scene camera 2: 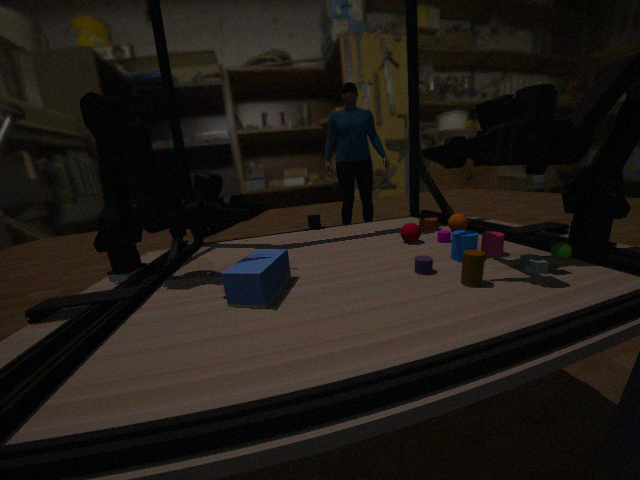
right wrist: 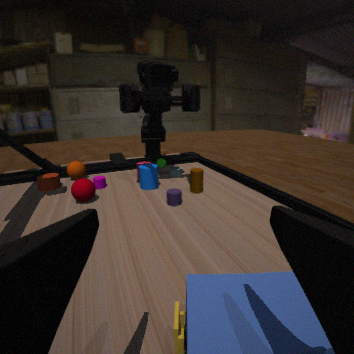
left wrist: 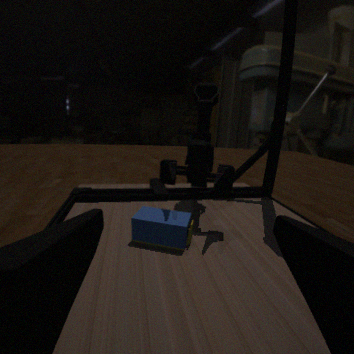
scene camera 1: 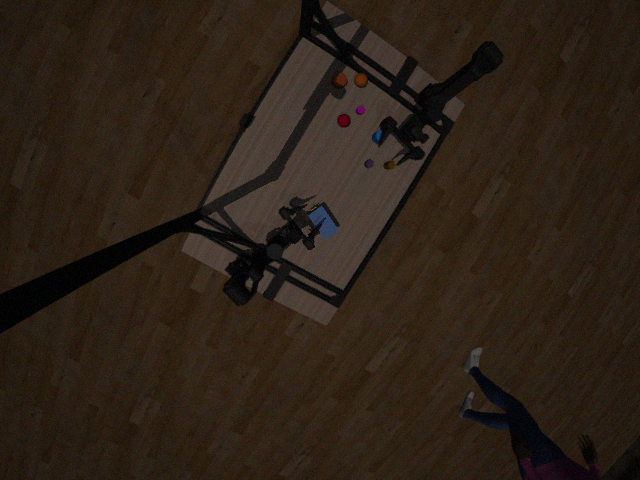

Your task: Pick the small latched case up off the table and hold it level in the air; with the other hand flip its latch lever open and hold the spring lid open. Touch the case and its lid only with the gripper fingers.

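Frame: origin at the left arm's base, x right, y down, z ahead, level; metres.
Seen in the pictures: left gripper, fingertip midpoint: (scene camera 2: 432, 150) (right wrist: 165, 93) (left wrist: 191, 221) (scene camera 1: 387, 156); right gripper, fingertip midpoint: (scene camera 2: 262, 209) (right wrist: 184, 215) (left wrist: 193, 183) (scene camera 1: 314, 214); left arm's base at its link origin: (scene camera 2: 587, 242) (right wrist: 152, 156); right arm's base at its link origin: (scene camera 2: 127, 269) (scene camera 1: 239, 266).
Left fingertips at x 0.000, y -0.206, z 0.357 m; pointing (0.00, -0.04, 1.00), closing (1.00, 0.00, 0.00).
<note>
Offsets run from my left fingertips to a thing's top centre.
The small case @[dx -0.017, dy +0.165, dz +0.328 m] (scene camera 1: 326, 225) (scene camera 2: 258, 276) (left wrist: 161, 229) (right wrist: 207, 310) is a blue box standing level on the table, its lid closed. A yellow latch @[dx +0.044, dy +0.171, dz +0.313 m] (left wrist: 190, 232) (right wrist: 178, 327) shows on one side of it. My right gripper (scene camera 1: 319, 208) (scene camera 2: 267, 207) (right wrist: 184, 215) is open and empty, above the table close to the case; in scene camera 1 one finger overlaps the case. My left gripper (scene camera 1: 388, 154) (scene camera 2: 425, 151) (left wrist: 191, 221) is open and empty, high above the far end of the table, well away from the case. The underside of the case is hidden.
Toward the left arm lie a red ball @[dx +0.190, dy +0.171, dz -0.037 m] (scene camera 1: 343, 120) (scene camera 2: 410, 233) (right wrist: 83, 190), an orange ball @[dx +0.250, dy +0.169, dz -0.210 m] (scene camera 1: 360, 80) (scene camera 2: 458, 222), a blue cylinder @[dx +0.036, dy +0.168, dz -0.093 m] (scene camera 2: 464, 245) (right wrist: 148, 177), a purple cylinder @[dx -0.009, dy +0.197, dz +0.018 m] (scene camera 2: 423, 265) (right wrist: 174, 197) and a brown cylinder @[dx -0.076, dy +0.170, dz -0.036 m] (scene camera 2: 472, 268) (right wrist: 196, 180). Black frame rails edge the table.
</note>
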